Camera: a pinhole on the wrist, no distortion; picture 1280 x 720 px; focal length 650.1 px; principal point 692.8 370.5 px. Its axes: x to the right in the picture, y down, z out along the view. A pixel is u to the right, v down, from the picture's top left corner.
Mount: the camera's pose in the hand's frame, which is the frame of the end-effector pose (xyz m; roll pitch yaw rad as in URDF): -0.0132 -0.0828 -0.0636 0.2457 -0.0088 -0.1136
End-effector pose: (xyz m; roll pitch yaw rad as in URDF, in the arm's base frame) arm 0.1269 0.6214 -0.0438 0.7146 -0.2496 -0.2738
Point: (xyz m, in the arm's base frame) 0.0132 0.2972 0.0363
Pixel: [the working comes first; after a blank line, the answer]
In the camera's frame: 0.0287 -0.0308 0.3693

743.3 316.4
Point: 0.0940 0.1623 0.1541
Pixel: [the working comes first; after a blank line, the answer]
In the camera's frame: 0.1717 -0.0071 0.5020

915.1 361.4
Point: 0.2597 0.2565 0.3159
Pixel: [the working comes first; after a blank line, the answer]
In the camera's frame: 0.3197 0.1892 0.4562

1148.3 640.1
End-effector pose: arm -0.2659 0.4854 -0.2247 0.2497 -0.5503 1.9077
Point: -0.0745 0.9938 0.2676
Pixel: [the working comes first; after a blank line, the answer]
In the camera's frame: 0.6479 -0.0464 0.3618

outside the picture
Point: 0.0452 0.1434 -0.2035
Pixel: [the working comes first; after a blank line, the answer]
In the camera's frame: -0.3296 0.0150 0.3512

82.7 398.3
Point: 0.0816 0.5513 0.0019
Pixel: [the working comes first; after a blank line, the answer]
In the camera's frame: 0.1123 -0.0964 0.3983

876.1 213.1
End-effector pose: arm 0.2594 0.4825 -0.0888 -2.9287 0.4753 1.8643
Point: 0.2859 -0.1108 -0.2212
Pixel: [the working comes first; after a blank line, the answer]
In the camera's frame: -0.4334 0.0860 0.4639

85.5 491.0
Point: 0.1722 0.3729 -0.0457
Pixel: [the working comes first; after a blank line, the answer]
In the camera's frame: -0.0727 -0.0165 0.0936

187.8 256.0
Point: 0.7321 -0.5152 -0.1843
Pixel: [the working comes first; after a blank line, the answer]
In the camera's frame: -0.9442 0.4007 0.5270

outside the picture
